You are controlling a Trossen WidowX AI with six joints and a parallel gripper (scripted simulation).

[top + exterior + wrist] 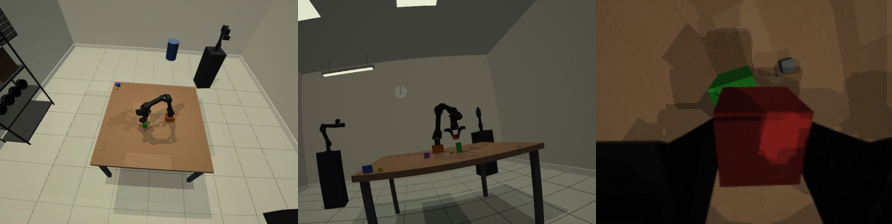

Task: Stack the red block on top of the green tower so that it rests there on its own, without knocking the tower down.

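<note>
Now: gripper tip 10 mm past the small grey object, 60 mm to the left of it and 120 mm above it. The rest, counted from my gripper tip: red block (20 mm above); then blue block (360 mm ahead, 750 mm to the right, 100 mm below); then purple block (290 mm to the right, 100 mm below).
</note>
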